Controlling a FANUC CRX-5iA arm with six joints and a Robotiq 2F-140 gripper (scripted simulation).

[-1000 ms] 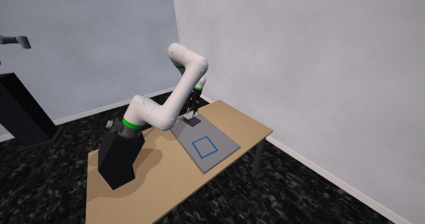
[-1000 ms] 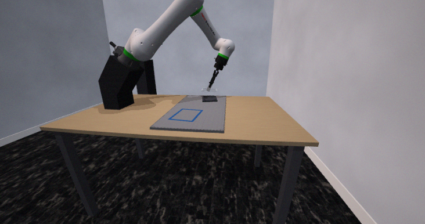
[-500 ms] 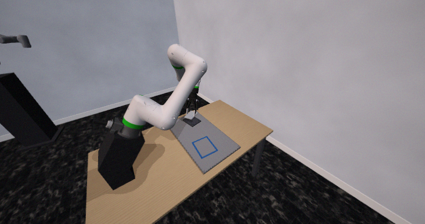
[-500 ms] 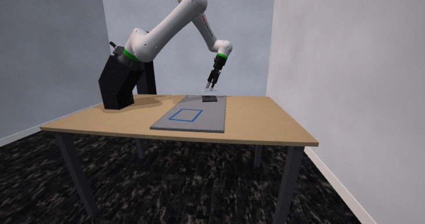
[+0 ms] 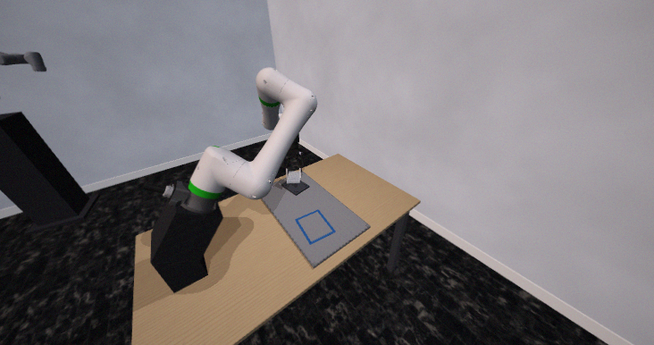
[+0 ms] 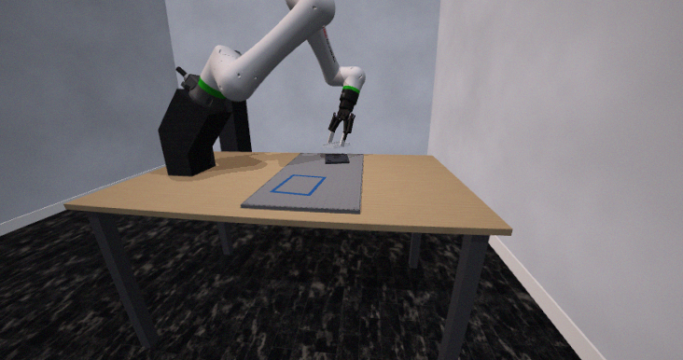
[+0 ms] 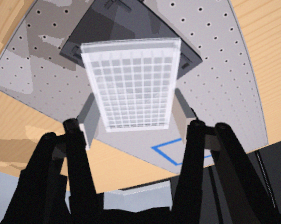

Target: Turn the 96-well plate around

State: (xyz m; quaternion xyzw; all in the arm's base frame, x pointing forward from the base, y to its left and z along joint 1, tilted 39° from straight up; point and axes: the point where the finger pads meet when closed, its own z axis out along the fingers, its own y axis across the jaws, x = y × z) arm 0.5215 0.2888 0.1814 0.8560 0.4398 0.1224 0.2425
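Right now the white 96-well plate is 3 cm below my hand. Round my hand: dark plate nest N1 (10 cm below); A1 label (3 cm ahead, 9 cm to the left, 9 cm below).
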